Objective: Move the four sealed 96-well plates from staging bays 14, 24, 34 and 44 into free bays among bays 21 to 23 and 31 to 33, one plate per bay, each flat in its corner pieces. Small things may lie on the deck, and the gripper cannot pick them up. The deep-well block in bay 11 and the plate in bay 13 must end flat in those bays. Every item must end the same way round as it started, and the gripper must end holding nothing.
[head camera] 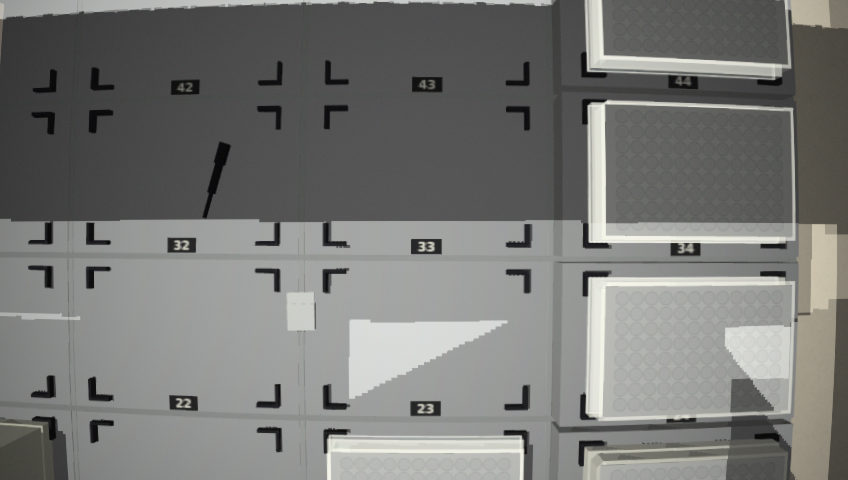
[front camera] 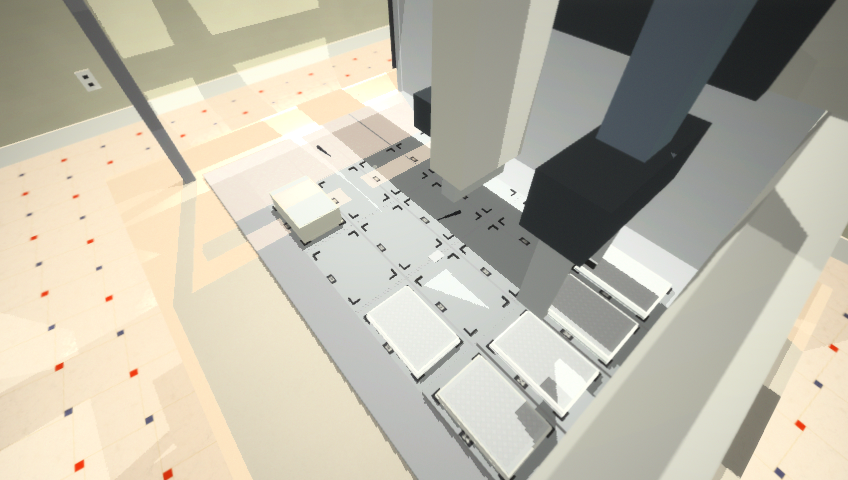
Labels:
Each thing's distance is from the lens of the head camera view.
small pale square (head camera: 300, 305): 25 cm

